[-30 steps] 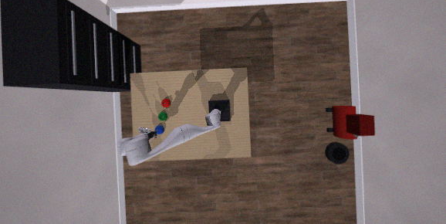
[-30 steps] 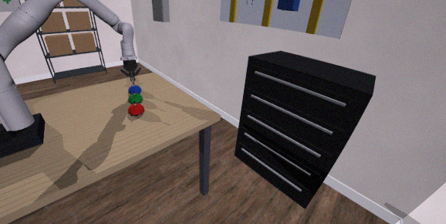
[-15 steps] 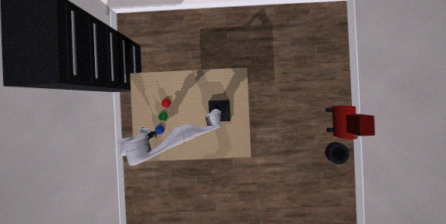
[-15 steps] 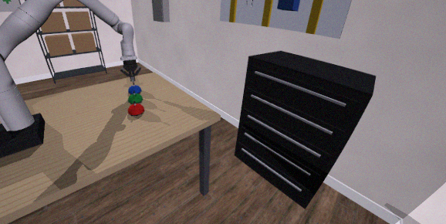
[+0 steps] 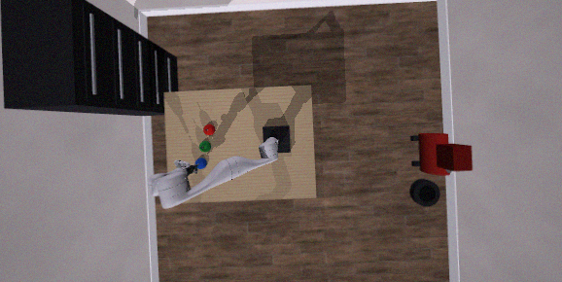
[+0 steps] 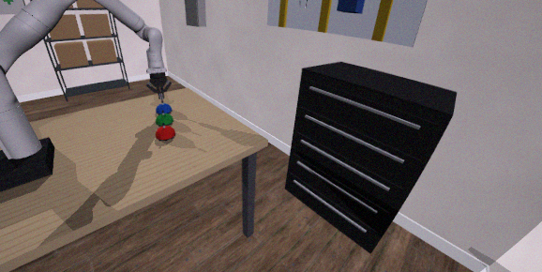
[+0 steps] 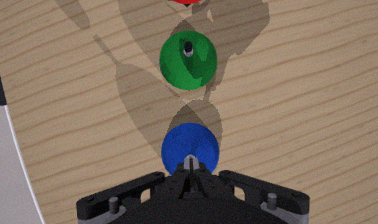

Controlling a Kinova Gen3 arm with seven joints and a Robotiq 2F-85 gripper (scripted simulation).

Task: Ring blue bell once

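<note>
Now: hand 50 mm above the blue bell. The rest, counted from my hand: red bell 40 mm behind, 260 mm to the right, 50 mm below; then green bell 20 mm behind, 130 mm to the right, 50 mm below.
</note>
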